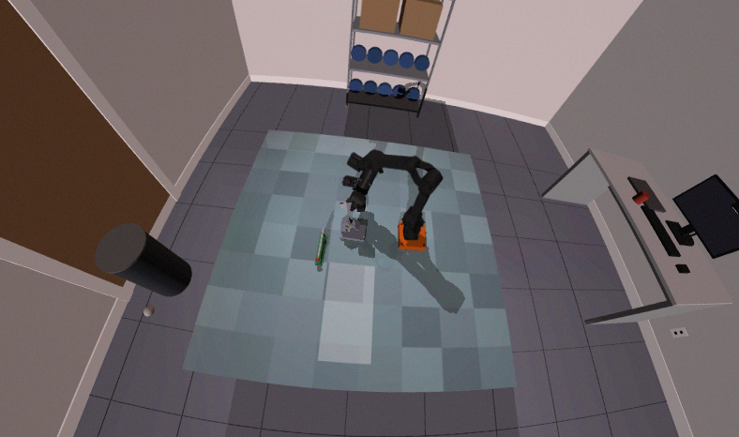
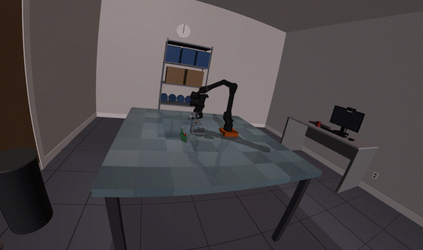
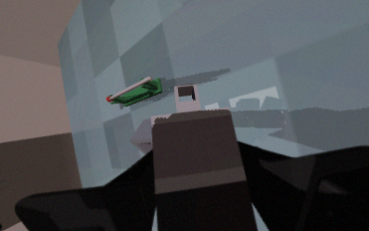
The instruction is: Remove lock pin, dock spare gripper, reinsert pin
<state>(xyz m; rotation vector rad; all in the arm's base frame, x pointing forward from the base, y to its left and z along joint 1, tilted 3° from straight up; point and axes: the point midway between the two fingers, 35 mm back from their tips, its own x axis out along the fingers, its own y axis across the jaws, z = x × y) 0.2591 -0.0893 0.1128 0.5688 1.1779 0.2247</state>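
My gripper tip is 130 mm short of the green bracket, 160 mm to the right of it and 80 mm above it. Round my gripper tip: grey mount: 70 mm to the left, 50 mm below; then spare gripper: 10 mm to the right, 10 mm above.
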